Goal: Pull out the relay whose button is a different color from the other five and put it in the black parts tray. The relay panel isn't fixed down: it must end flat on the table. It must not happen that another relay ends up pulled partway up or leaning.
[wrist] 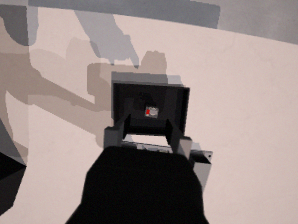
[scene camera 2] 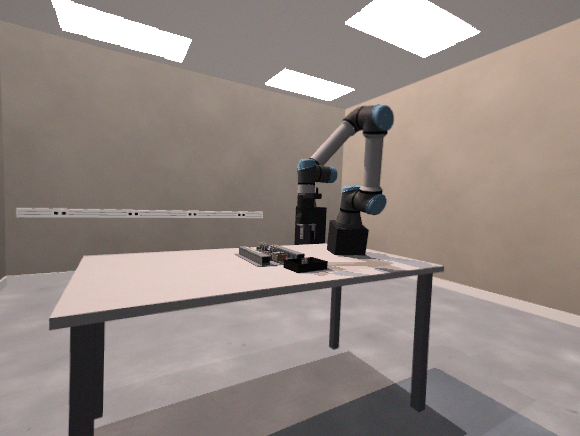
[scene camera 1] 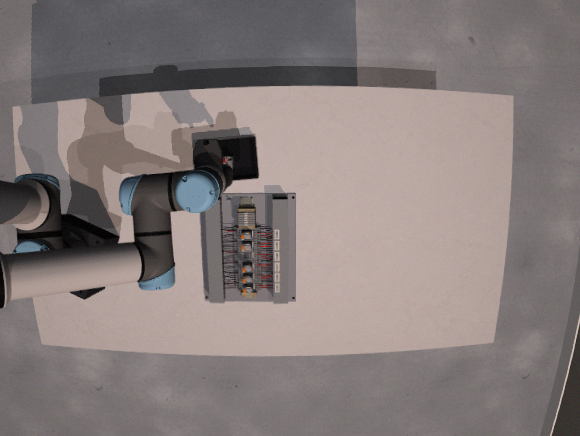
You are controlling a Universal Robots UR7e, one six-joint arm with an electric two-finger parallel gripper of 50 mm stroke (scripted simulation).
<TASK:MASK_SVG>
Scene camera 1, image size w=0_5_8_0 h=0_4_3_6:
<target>black parts tray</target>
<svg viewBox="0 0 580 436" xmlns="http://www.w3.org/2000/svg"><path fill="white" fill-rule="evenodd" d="M255 137L219 140L223 156L234 156L233 181L259 178Z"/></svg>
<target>relay panel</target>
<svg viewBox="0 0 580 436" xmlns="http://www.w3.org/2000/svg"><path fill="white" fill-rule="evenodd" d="M222 194L210 209L200 213L205 301L209 301L210 298L210 303L235 301L288 304L288 302L296 302L296 193ZM243 262L253 262L253 295L241 296L243 295L243 273L241 266ZM242 230L252 230L251 252L241 252L242 241L240 240L240 233Z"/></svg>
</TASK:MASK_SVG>
